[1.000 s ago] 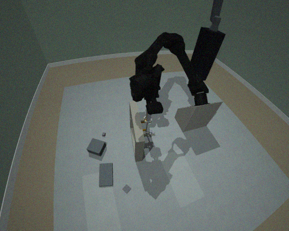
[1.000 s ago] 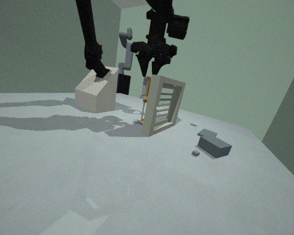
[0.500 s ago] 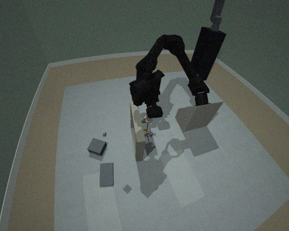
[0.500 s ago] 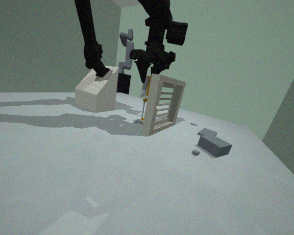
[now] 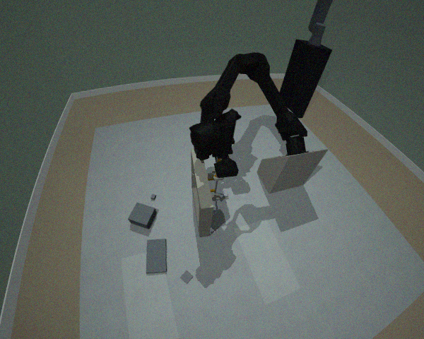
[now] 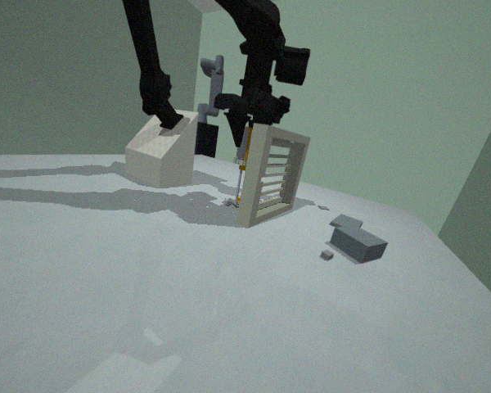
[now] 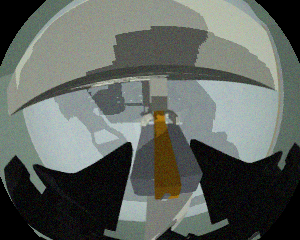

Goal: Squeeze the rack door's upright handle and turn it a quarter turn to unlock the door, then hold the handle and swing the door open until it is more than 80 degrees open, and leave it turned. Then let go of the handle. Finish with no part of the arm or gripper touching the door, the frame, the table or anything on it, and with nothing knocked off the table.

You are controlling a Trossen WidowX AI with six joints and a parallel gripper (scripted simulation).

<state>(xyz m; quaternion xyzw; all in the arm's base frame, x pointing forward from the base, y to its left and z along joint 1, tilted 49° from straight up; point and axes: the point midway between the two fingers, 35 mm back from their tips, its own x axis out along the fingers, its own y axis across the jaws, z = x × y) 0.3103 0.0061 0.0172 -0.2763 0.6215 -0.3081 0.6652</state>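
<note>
The upright handle lies 30 mm below my gripper tip. Also, from my gripper tip: grey box 300 mm ahead, 50 mm to the left, 140 mm below; then flat grey slab 260 mm ahead, 200 mm to the left, 160 mm below.
</note>
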